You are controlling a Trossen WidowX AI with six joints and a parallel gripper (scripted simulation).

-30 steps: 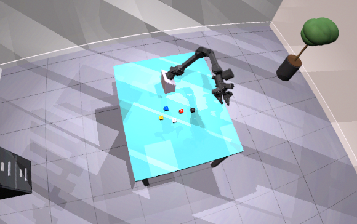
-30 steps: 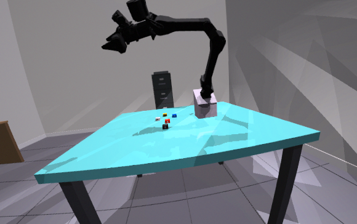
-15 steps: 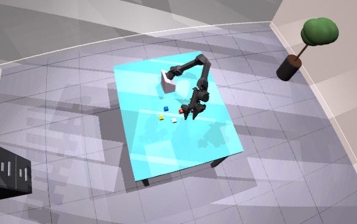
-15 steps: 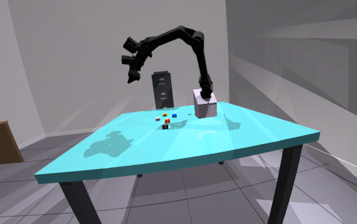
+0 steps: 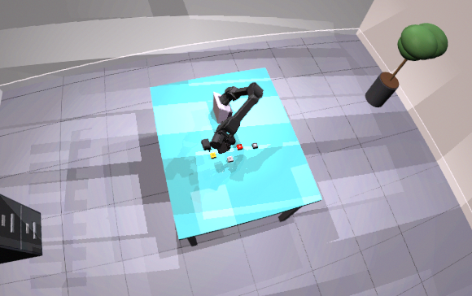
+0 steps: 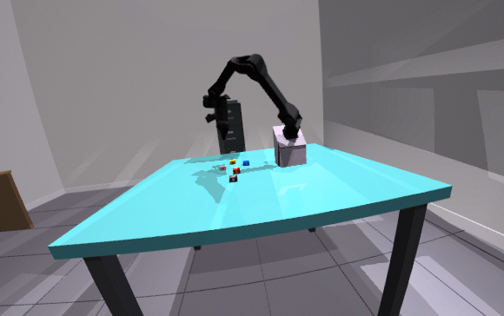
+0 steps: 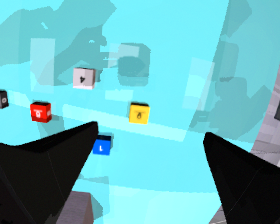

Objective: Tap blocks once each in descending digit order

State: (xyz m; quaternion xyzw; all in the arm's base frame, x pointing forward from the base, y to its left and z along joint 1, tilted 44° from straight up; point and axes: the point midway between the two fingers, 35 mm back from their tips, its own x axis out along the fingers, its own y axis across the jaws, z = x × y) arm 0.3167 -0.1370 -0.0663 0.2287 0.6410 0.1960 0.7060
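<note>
The yellow block is 14 cm below my gripper tip and 3 cm behind it. Also, from my gripper tip: blue block: 14 cm below, 10 cm behind, 6 cm to the left; then white block: 14 cm below, 9 cm to the left, 2 cm ahead; then red block: 18 cm to the left, 14 cm below, 4 cm behind.
</note>
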